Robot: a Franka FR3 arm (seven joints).
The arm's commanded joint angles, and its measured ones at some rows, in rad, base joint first. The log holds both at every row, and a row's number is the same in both.
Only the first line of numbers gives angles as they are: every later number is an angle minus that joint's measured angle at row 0.
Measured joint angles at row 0:
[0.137, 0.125, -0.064, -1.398, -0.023, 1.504, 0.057]
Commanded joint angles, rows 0 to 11:
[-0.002, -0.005, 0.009, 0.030, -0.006, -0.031, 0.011]
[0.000, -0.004, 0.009, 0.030, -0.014, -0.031, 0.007]
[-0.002, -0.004, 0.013, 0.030, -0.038, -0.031, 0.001]
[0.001, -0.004, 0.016, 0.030, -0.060, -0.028, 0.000]
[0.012, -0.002, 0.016, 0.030, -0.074, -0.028, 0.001]
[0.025, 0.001, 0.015, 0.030, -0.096, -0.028, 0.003]
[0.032, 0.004, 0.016, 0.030, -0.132, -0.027, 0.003]
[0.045, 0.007, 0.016, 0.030, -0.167, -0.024, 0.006]
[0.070, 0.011, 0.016, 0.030, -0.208, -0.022, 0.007]
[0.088, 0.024, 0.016, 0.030, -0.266, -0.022, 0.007]
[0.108, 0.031, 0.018, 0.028, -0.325, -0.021, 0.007]
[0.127, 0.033, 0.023, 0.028, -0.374, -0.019, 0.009]
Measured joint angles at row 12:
[0.074, 0.010, 0.016, 0.021, -0.238, -0.012, 0.000]
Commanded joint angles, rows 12 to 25:
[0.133, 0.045, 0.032, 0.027, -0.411, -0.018, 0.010]
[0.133, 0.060, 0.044, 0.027, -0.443, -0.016, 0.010]
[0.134, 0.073, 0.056, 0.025, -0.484, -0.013, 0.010]
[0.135, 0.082, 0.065, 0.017, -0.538, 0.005, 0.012]
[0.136, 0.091, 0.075, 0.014, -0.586, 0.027, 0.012]
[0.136, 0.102, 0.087, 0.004, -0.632, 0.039, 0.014]
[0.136, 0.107, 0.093, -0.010, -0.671, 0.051, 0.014]
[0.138, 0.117, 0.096, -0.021, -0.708, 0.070, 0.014]
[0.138, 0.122, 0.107, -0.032, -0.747, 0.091, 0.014]
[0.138, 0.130, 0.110, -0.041, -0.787, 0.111, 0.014]
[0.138, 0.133, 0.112, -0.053, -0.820, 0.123, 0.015]
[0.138, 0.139, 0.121, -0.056, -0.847, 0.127, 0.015]
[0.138, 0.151, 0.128, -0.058, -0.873, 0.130, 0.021]
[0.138, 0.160, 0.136, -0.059, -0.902, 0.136, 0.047]
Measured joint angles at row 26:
[0.138, 0.147, 0.114, -0.034, -0.815, 0.107, 0.001]
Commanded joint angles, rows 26 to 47:
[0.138, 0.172, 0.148, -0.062, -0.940, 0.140, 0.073]
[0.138, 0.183, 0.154, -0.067, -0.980, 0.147, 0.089]
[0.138, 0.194, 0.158, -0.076, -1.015, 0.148, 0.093]
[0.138, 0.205, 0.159, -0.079, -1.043, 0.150, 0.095]
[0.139, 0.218, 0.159, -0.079, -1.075, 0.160, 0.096]
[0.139, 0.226, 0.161, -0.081, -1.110, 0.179, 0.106]
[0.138, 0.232, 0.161, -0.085, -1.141, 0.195, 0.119]
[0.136, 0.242, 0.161, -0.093, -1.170, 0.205, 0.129]
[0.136, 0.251, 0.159, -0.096, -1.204, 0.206, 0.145]
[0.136, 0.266, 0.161, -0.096, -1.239, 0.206, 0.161]
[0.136, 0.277, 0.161, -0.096, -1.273, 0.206, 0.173]
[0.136, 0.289, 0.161, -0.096, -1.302, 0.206, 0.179]
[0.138, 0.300, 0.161, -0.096, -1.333, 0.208, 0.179]
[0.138, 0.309, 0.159, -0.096, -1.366, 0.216, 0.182]
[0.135, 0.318, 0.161, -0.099, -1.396, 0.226, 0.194]
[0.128, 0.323, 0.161, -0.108, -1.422, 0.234, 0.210]
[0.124, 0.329, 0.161, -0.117, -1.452, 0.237, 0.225]
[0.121, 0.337, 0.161, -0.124, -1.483, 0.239, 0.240]
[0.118, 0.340, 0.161, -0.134, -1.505, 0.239, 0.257]
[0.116, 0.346, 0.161, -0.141, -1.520, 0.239, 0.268]
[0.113, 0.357, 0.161, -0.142, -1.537, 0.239, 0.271]
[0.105, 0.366, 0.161, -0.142, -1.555, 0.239, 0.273]
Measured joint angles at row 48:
[0.132, 0.352, 0.153, -0.118, -1.484, 0.214, 0.237]
